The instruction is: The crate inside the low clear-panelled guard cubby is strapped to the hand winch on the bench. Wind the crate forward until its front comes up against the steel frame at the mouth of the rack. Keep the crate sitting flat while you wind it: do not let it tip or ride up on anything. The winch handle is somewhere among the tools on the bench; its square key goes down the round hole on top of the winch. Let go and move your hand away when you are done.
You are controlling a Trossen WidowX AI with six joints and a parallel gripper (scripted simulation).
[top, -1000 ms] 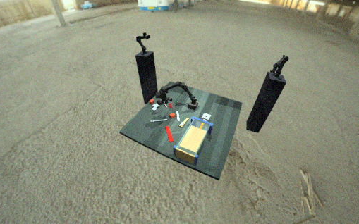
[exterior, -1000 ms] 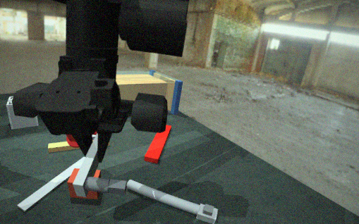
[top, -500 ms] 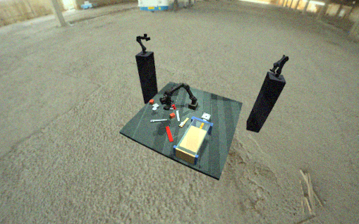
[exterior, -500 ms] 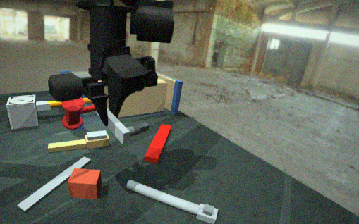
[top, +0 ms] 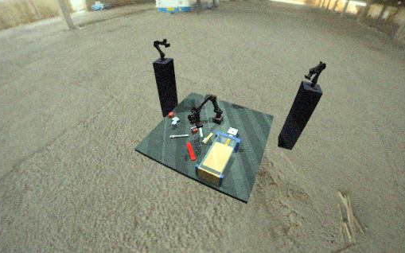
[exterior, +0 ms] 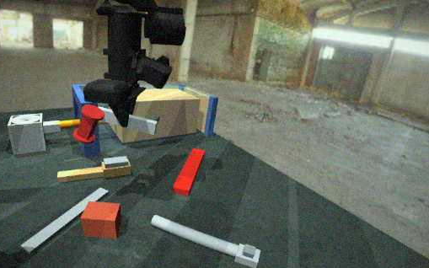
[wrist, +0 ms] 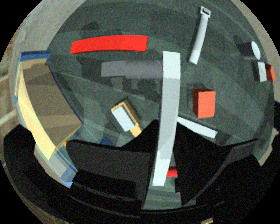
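The winch handle is 2 cm behind my gripper tip and 1 cm above it. Also, from my gripper tip: flat strip 17 cm below, 13 cm behind, 1 cm to the right; then wooden-handled tool 15 cm below, 11 cm to the left, 3 cm behind; then red knob 6 cm behind, 1 cm to the left, 1 cm above.
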